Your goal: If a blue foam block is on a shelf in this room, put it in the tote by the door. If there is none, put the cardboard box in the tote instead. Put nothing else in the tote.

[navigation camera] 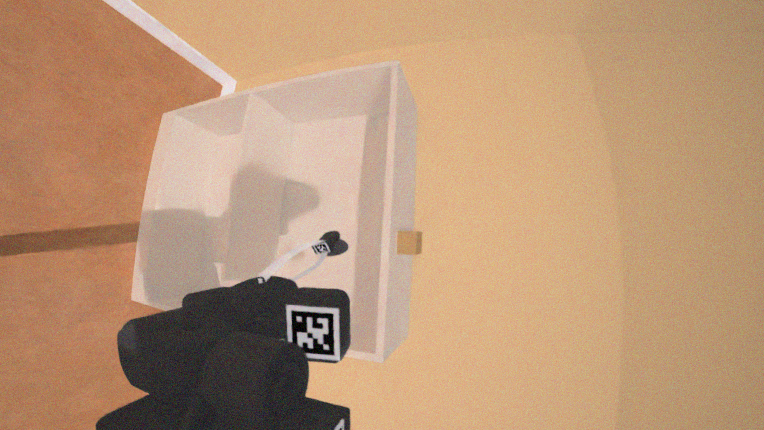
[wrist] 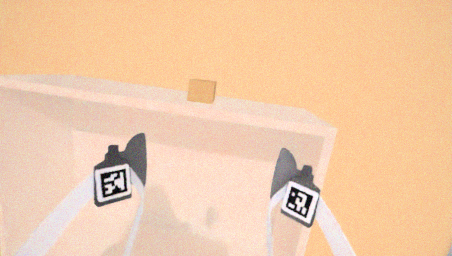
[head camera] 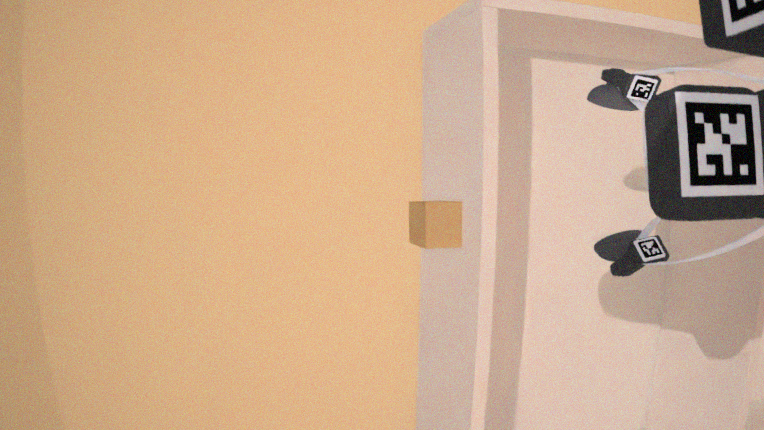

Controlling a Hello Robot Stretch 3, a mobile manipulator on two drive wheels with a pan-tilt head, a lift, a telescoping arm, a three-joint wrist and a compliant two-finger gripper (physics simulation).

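Frame: origin at the robot's base, x ahead, y left, z up, level; millimetres.
Where they show: gripper, between the fingertips: (navigation camera: 339, 282) (head camera: 605, 173).
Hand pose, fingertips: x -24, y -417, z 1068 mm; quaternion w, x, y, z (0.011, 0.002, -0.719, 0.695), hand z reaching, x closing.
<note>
After its pixels a point has its place.
A small tan box (head camera: 442, 224) @(x 16, y -777, z 1087 mm) (navigation camera: 408, 242) @(x 17, y -777, z 1090 mm) (wrist: 202, 91), cardboard-coloured, rests on the top board of a white shelf unit (head camera: 451, 117) @(x -131, y -810, z 1060 mm) (navigation camera: 391, 176) @(x 180, y -725, z 1056 mm) (wrist: 280, 118). The head and navigation views show the unit turned sideways. My gripper (head camera: 612, 172) @(x -24, y -417, z 1068 mm) (wrist: 212, 158) @(x -24, y -417, z 1068 mm) is open, its fingers wide apart with nothing between them. It is in front of the unit's upper compartment, below the level of the box and apart from it. In the navigation view one fingertip shows and the other is hidden. No blue foam block and no tote show in these views.
A tan wall (head camera: 213, 213) @(x -6, y -1006, z 1401 mm) (navigation camera: 507, 213) @(x 104, y -1020, z 1365 mm) (wrist: 250, 40) stands behind the shelf unit. A white baseboard (navigation camera: 171, 40) @(x 844, y -721, z 54 mm) and brown floor (navigation camera: 58, 133) @(x 338, y -390, z 0 mm) are at the left of the navigation view. A divider board splits the unit, and my arm's shadow falls inside it.
</note>
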